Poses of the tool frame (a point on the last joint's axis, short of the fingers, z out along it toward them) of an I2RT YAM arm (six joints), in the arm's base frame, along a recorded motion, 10 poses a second.
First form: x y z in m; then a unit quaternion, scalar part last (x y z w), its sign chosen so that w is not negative.
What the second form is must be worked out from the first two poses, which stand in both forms.
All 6 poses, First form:
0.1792 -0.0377 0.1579 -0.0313 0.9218 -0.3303 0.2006
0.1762 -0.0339 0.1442 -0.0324 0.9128 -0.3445 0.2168
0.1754 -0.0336 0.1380 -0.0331 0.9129 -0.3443 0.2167
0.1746 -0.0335 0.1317 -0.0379 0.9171 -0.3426 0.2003
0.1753 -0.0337 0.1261 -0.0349 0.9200 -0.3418 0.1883
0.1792 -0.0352 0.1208 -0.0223 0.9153 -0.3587 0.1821
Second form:
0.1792 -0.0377 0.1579 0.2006 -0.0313 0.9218 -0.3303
0.1762 -0.0339 0.1442 0.2168 -0.0324 0.9128 -0.3445
0.1754 -0.0336 0.1380 0.2167 -0.0331 0.9129 -0.3443
0.1746 -0.0335 0.1317 0.2003 -0.0379 0.9171 -0.3426
0.1753 -0.0337 0.1261 0.1883 -0.0349 0.9200 -0.3418
0.1792 -0.0352 0.1208 0.1821 -0.0223 0.9153 -0.3587

